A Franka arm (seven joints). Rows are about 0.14 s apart.
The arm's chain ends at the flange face. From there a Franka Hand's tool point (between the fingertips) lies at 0.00 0.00 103.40 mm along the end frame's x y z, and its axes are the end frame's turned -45 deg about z.
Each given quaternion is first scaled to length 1.
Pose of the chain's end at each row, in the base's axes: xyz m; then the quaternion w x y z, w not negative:
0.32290, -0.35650, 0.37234, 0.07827, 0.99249, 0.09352, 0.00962
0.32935, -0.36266, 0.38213, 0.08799, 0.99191, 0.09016, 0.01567
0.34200, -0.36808, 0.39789, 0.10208, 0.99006, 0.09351, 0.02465
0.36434, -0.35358, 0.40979, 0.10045, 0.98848, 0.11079, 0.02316
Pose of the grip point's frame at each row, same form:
0.32639, -0.37238, 0.27023, 0.07599, 0.88115, 0.46621, -0.02106
0.33420, -0.38042, 0.28038, 0.08729, 0.88190, 0.46288, -0.01920
0.34902, -0.38850, 0.29677, 0.10374, 0.87892, 0.46527, -0.01629
0.37138, -0.37358, 0.30859, 0.10167, 0.87084, 0.48063, -0.01704

